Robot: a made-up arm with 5 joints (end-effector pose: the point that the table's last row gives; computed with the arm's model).
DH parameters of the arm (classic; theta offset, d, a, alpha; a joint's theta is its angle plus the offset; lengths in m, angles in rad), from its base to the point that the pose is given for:
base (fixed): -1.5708 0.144 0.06 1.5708
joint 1: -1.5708 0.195 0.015 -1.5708
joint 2: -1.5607 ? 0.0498 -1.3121
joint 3: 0 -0.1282 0.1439 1.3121
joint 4: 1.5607 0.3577 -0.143 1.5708
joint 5: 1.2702 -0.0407 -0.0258 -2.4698
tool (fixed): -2.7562 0.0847 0 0
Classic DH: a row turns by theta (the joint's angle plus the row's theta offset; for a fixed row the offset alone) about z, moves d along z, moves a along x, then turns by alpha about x.
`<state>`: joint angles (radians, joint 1 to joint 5).
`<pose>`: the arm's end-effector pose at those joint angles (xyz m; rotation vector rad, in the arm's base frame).
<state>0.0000 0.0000 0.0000 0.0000 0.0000</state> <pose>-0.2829 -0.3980 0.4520 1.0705 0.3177 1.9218</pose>
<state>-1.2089 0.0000 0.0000 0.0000 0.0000</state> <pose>-0.2829 -0.4677 -0.0630 1.7748 -0.9791 2.0766</pose>
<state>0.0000 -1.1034 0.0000 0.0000 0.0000</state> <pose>0.0537 -0.3980 0.3530 2.0434 0.9019 1.1453</pose>
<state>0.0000 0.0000 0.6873 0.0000 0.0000</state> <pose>-0.5210 -0.2914 0.4213 0.8596 -0.1364 1.3985</pose>
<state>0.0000 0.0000 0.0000 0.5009 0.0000</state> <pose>-0.3926 -0.3980 0.4787 0.5563 0.0350 2.1101</pose>
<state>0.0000 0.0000 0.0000 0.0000 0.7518</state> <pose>-0.2829 -0.3608 0.4302 0.5601 0.9471 1.5809</pose>
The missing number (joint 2, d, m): 0.0221
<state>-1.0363 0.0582 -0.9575 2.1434 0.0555</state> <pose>-0.1986 -0.4264 -0.2112 -0.5453 -2.4245 1.5297</pose>
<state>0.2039 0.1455 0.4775 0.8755 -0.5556</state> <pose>-0.6782 -0.2379 0.3927 -0.1467 -0.5018 2.2339</pose>
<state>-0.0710 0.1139 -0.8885 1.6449 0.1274</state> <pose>-0.2220 -0.5423 0.3478 -0.3881 -0.9176 2.8105</pose>
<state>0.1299 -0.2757 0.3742 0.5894 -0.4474</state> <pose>-0.4522 -0.2848 0.5700 0.6732 -0.2113 1.9699</pose>
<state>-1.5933 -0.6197 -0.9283 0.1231 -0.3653</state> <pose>0.1796 -0.1501 -0.1044 -1.0582 0.7443 -1.3457</pose>
